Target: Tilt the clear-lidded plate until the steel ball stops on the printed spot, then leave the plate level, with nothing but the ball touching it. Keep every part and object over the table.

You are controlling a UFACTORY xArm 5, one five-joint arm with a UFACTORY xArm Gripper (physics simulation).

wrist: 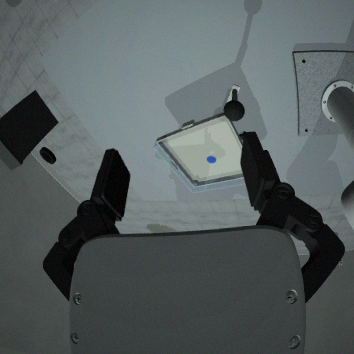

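The clear-lidded plate (189,145), cream with a dark rim, is in the middle of the wrist view. It appears raised over its shadow; its exact tilt is hard to tell. The printed blue spot (211,159) lies right of the plate's middle. A small greyish round shape, possibly the steel ball (196,183), shows at the plate's lower corner, away from the spot. A black round knob (234,110) is at the plate's upper corner. My gripper (180,153) is open, its right finger overlapping the plate's right edge in view; whether they touch is unclear.
A speckled metal base plate (311,95) with a grey cylindrical post (344,107) stands at the right. A black square object (27,127) and a small black disc (48,155) are at the left, near the table's curved edge. Shadows fall on the pale blue surface (120,65).
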